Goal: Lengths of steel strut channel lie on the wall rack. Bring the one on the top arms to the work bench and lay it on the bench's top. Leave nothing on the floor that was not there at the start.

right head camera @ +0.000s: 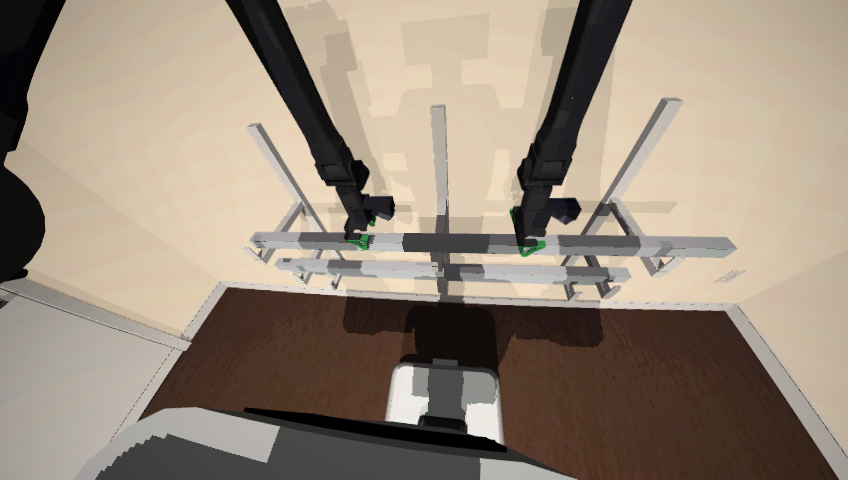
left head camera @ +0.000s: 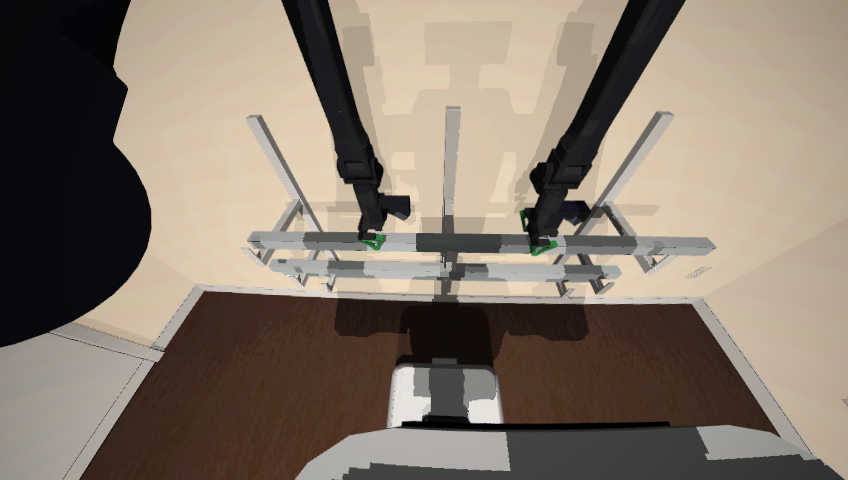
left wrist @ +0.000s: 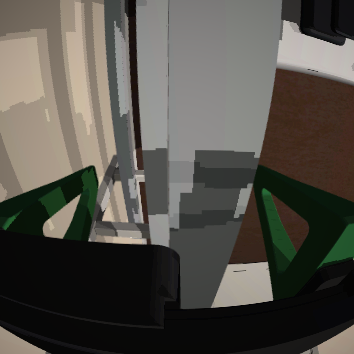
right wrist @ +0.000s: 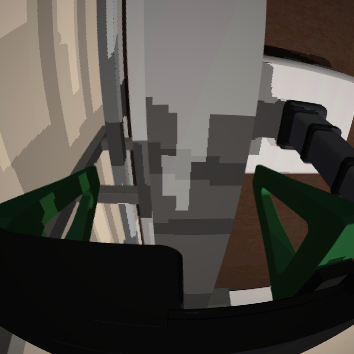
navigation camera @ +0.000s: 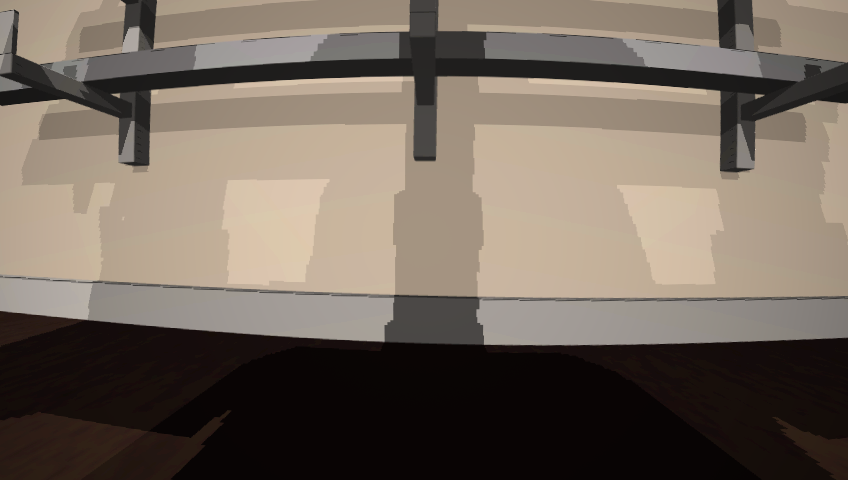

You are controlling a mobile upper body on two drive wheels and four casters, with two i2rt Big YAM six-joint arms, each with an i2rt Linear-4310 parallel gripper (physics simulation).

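Frame: origin at the left arm's base, x ahead, y right, z down, level; millimetres.
Seen in the pictures: left gripper, fingertip midpoint: [right head camera: 369, 237] [left head camera: 379, 237] [left wrist: 175, 173]; right gripper, fingertip midpoint: [right head camera: 520, 243] [left head camera: 529, 243] [right wrist: 175, 173].
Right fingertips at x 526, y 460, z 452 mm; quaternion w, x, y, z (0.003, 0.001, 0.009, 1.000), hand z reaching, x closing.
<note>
Offsets run from my right fingertips to a thing's top centre. "spot": to the spot under its first point. Level surfaces: height alone.
The long grey strut [left head camera: 458, 242] [right head camera: 446, 242] [left wrist: 215, 75] [right wrist: 200, 60] on the rack's top arms lies level across them. A shorter strut {spot: dx +37, dy -409, dz +214 mm} [left head camera: 404, 269] [right head camera: 392, 267] [navigation camera: 255, 52] lies on lower arms. The wall rack {spot: dx +228, dy -238, dz -205 mm} [left head camera: 452, 142] [right head camera: 439, 142] has pale uprights. My left gripper [left head camera: 376, 233] [right head camera: 365, 231] [left wrist: 175, 173] is open at the top strut, left of centre, its green fingers on either side; one fingertip appears close to the strut's edge. My right gripper [left head camera: 535, 233] [right head camera: 523, 234] [right wrist: 175, 173] is open the same way, right of centre. The work bench does not show recognisably.
The beige wall stands behind the rack, with a white skirting [navigation camera: 238, 306] above the brown floor {dz +958 mm} [left head camera: 267, 356] [right head camera: 285, 356]. My white base [left head camera: 410, 410] [right head camera: 404, 404] is below the struts. A pale grey surface [left head camera: 59, 404] [right head camera: 71, 368] shows at the left. A large dark shape [left head camera: 59, 178] blocks the upper left.
</note>
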